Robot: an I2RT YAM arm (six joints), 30 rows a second.
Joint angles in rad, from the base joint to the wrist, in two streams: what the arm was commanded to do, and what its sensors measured. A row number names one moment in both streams.
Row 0, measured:
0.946, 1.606, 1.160, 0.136, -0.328, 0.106
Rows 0 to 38, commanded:
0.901, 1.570, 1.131, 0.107, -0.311, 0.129
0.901, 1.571, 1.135, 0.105, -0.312, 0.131
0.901, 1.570, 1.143, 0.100, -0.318, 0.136
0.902, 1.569, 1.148, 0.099, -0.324, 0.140
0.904, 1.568, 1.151, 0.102, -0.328, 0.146
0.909, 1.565, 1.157, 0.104, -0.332, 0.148
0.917, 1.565, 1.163, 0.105, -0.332, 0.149
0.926, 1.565, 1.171, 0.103, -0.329, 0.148
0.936, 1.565, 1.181, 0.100, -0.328, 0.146
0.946, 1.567, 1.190, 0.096, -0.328, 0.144
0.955, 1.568, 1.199, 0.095, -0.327, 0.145
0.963, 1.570, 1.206, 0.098, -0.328, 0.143
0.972, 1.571, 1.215, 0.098, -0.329, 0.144
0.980, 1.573, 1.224, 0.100, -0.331, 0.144
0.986, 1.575, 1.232, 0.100, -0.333, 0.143
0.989, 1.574, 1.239, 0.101, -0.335, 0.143
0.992, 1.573, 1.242, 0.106, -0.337, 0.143
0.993, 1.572, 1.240, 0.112, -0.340, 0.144
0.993, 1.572, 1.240, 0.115, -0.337, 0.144
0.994, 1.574, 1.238, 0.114, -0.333, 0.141
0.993, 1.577, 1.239, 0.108, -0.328, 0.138
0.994, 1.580, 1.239, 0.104, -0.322, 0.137
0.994, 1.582, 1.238, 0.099, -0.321, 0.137
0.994, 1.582, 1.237, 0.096, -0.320, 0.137
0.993, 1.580, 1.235, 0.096, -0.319, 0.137
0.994, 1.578, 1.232, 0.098, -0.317, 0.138
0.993, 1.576, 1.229, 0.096, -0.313, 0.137
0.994, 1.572, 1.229, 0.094, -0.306, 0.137
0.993, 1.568, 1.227, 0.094, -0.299, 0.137
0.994, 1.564, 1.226, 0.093, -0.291, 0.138
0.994, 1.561, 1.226, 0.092, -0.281, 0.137
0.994, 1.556, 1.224, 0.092, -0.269, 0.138
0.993, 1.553, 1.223, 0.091, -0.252, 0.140
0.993, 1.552, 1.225, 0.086, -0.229, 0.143
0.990, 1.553, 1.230, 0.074, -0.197, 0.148
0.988, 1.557, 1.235, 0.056, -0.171, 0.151
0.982, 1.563, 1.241, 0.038, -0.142, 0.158
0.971, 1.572, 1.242, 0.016, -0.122, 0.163
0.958, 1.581, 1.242, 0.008, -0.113, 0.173
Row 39, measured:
0.981, 1.596, 1.211, 0.051, -0.214, 0.140
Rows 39 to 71, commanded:
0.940, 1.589, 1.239, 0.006, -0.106, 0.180
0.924, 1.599, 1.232, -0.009, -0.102, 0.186
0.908, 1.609, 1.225, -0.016, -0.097, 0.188
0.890, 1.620, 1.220, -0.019, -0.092, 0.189
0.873, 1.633, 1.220, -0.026, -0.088, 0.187
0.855, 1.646, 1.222, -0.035, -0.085, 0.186
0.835, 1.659, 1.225, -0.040, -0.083, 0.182
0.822, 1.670, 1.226, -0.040, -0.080, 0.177
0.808, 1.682, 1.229, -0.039, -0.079, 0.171
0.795, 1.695, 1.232, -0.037, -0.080, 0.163
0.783, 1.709, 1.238, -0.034, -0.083, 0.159
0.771, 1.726, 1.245, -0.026, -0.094, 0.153
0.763, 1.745, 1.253, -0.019, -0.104, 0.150
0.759, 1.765, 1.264, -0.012, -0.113, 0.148
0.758, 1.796, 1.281, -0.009, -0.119, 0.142
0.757, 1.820, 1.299, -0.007, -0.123, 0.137
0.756, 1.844, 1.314, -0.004, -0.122, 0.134
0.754, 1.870, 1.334, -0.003, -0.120, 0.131
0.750, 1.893, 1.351, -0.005, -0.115, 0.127
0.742, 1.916, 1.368, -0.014, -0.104, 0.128
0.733, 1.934, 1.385, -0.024, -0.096, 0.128
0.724, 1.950, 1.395, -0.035, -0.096, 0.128
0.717, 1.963, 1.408, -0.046, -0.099, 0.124
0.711, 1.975, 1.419, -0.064, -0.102, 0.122
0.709, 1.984, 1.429, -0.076, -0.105, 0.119
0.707, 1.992, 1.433, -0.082, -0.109, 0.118
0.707, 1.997, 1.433, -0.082, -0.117, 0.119
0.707, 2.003, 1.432, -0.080, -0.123, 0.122
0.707, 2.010, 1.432, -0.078, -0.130, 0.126
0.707, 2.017, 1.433, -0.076, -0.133, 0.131
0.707, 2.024, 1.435, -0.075, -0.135, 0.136
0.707, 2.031, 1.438, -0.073, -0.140, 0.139
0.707, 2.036, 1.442, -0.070, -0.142, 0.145
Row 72, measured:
0.714, 1.994, 1.413, -0.057, -0.124, 0.125
